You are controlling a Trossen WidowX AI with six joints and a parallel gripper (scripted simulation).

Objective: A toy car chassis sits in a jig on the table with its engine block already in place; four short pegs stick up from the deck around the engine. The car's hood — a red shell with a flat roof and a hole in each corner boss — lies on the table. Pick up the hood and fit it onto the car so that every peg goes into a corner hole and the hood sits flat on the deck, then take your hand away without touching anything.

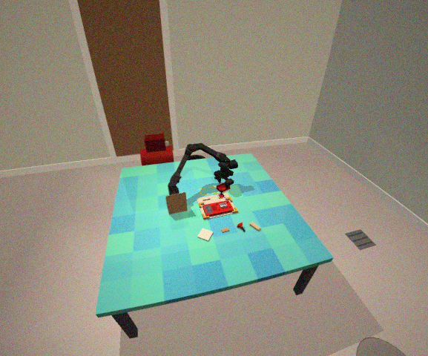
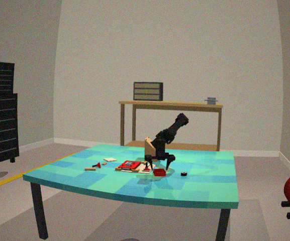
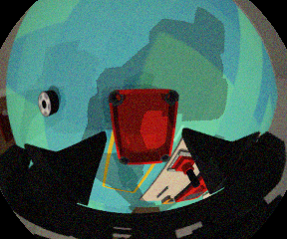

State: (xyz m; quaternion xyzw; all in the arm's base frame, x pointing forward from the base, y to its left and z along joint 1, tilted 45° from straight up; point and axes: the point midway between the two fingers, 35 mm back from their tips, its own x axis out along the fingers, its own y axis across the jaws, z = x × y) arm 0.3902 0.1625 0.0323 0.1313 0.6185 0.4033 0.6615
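My gripper tip is 20 mm above the red hood. From my gripper tip the other things lie so: white tile 430 mm to the right, 240 mm behind, 20 mm below; then grey engine block 220 mm to the right, 60 mm behind; then black wheel 160 mm to the left, 20 mm below, 10 mm behind.
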